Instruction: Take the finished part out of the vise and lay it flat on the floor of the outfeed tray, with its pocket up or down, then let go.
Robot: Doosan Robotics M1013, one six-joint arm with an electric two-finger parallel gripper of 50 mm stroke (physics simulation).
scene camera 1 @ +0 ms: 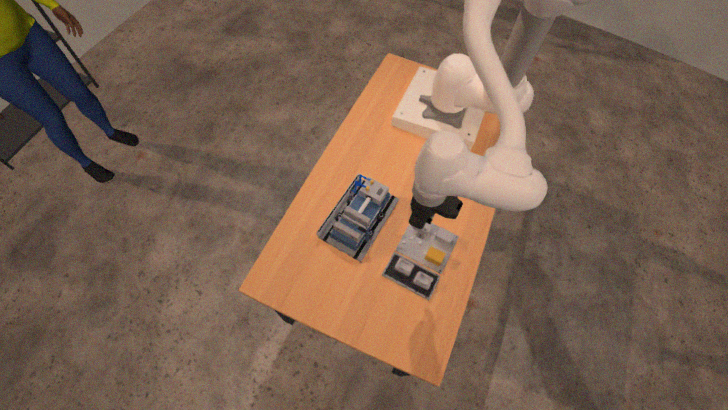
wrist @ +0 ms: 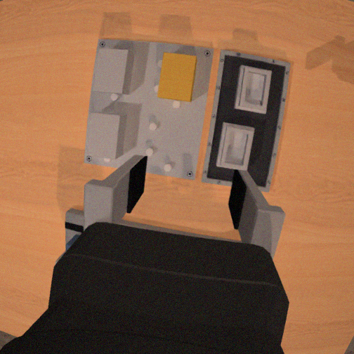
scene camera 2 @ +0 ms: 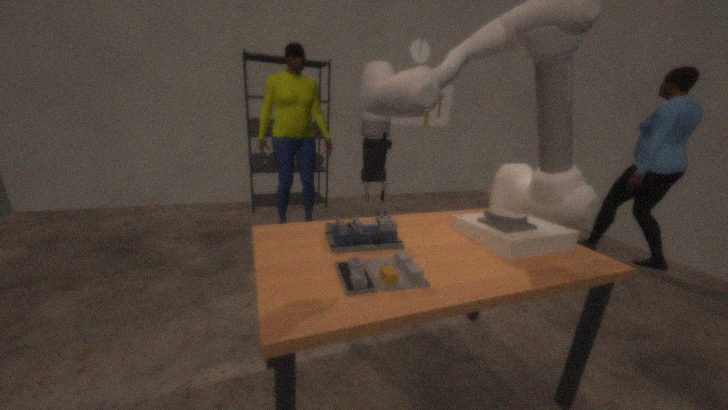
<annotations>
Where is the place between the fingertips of the gripper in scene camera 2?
374, 201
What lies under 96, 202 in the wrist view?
The gripper.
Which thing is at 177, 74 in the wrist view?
A yellow block.
</annotations>
